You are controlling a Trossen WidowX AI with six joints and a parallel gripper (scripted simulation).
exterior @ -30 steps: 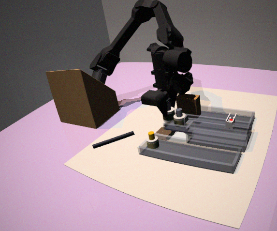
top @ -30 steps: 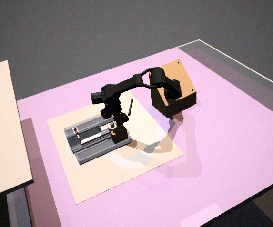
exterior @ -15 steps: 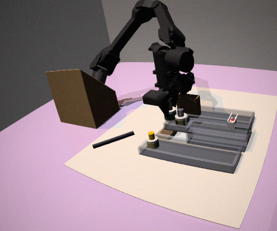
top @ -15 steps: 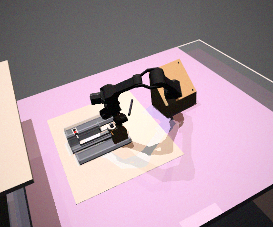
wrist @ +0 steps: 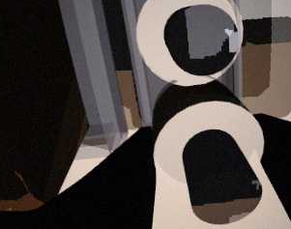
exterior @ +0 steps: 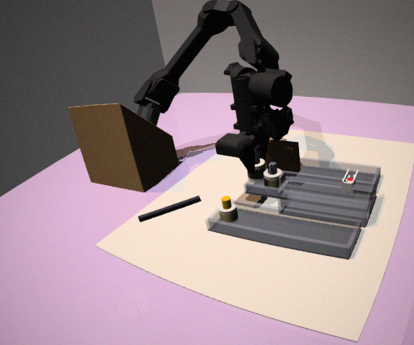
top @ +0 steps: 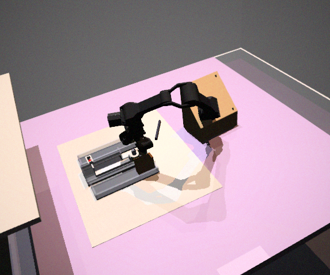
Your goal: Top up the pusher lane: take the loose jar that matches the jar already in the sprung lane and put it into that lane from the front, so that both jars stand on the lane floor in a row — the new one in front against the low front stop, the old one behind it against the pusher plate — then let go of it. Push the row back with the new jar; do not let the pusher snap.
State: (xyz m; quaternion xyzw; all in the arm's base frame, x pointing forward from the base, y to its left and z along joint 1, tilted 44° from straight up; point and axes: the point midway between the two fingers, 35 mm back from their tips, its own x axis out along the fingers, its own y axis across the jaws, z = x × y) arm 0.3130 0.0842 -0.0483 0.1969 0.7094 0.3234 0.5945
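The brown block lies 80 mm to the left of my gripper tip, 10 mm below it and 10 mm ahead of it. Also, from my gripper tip: sprung lane (150 mm ahead, 30 mm below, 10 mm to the right); then black rod (160 mm to the right, 120 mm behind, 40 mm below); then red mark (220 mm ahead, 20 mm above, 10 mm to the right).
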